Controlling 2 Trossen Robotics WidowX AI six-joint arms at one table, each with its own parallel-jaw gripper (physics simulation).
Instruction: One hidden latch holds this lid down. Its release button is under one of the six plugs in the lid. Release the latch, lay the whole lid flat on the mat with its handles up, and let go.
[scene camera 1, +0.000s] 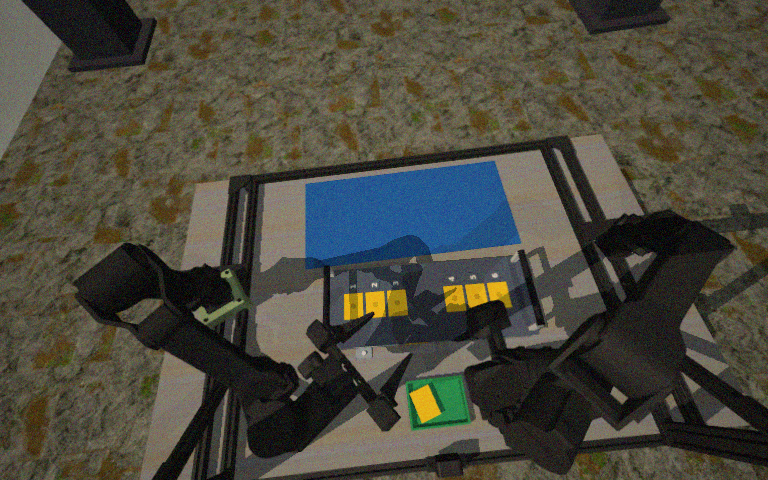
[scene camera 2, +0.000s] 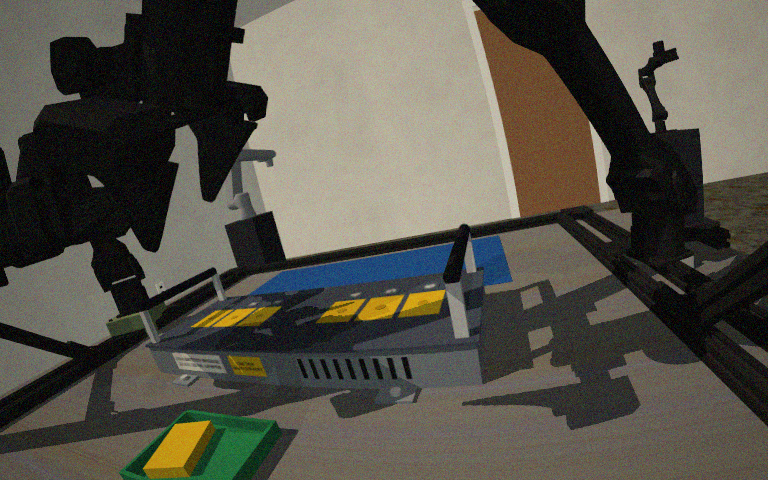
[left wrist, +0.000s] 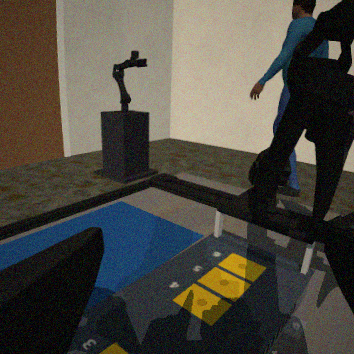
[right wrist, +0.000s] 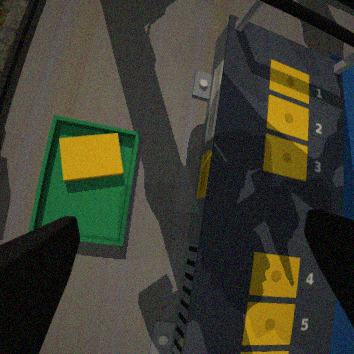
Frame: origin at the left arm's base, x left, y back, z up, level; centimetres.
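Where they show: left gripper, fingertip midpoint: (scene camera 1: 392, 332) (left wrist: 215, 239); right gripper, fingertip midpoint: (scene camera 1: 464, 366) (scene camera 2: 183, 222) (right wrist: 193, 225); left arm's base, link origin: (scene camera 1: 216, 295) (scene camera 2: 135, 309); right arm's base, link origin: (scene camera 1: 613, 247) (scene camera 2: 659, 254) (left wrist: 262, 204).
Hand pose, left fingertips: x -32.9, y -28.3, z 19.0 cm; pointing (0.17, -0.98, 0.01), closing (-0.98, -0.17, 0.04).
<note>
Things, the pixels of their top centre, and the offset from my left fingertips. "*": a spot on its surface instead. Level surfaces: height alone.
- black-barred handle, surface spot: (scene camera 2: 186, 287) (scene camera 1: 329, 298) * dx +15.4, dy +6.3, dz -14.1 cm
- including plug 1, top centre: (right wrist: 290, 80) (scene camera 1: 353, 306) dx +12.8, dy +2.8, dz -19.4 cm
- plug 4, top centre: (right wrist: 275, 275) (scene camera 1: 454, 298) dx +1.4, dy -17.2, dz -19.4 cm
- blue mat, surface height: dz -24.1 cm
- green tray, top centre: (scene camera 2: 196, 447) (right wrist: 86, 179) (scene camera 1: 437, 402) dx -13.2, dy -1.4, dz -22.6 cm
- loose yellow block, top centre: (scene camera 2: 178, 443) (right wrist: 90, 155) (scene camera 1: 425, 403) dx -12.1, dy +0.8, dz -22.6 cm
- left tab, surface spot: (right wrist: 202, 85) (scene camera 1: 365, 353) * dx +3.3, dy +6.0, dz -23.5 cm
The dark grey lid (scene camera 1: 339, 277) (scene camera 2: 419, 336) (left wrist: 150, 295) (right wrist: 240, 115) lies on its box, with a black-barred handle (scene camera 1: 326, 294) (scene camera 2: 186, 287) at its left end and another handle (scene camera 1: 531, 288) (scene camera 2: 457, 254) at its right. Yellow plugs numbered 1 to 6 sit in it, including plug 1 (scene camera 1: 353, 306) (right wrist: 290, 81) and plug 4 (scene camera 1: 454, 298) (right wrist: 275, 276). The blue mat (scene camera 1: 396, 209) (scene camera 2: 492, 254) lies behind. My left gripper (scene camera 1: 391, 333) (scene camera 2: 180, 223) is open and empty above the lid's near edge. My right gripper (right wrist: 193, 225) is open and empty; its fingers are hidden in scene camera 1.
A green tray (scene camera 1: 441, 425) (scene camera 2: 237, 418) (right wrist: 131, 190) holds a loose yellow block (scene camera 1: 424, 403) (scene camera 2: 178, 450) (right wrist: 91, 156) in front of the box. Small metal tabs, one of them a left tab (scene camera 1: 364, 352) (right wrist: 202, 85), stick out along the box's near side. Black rails edge the table.
</note>
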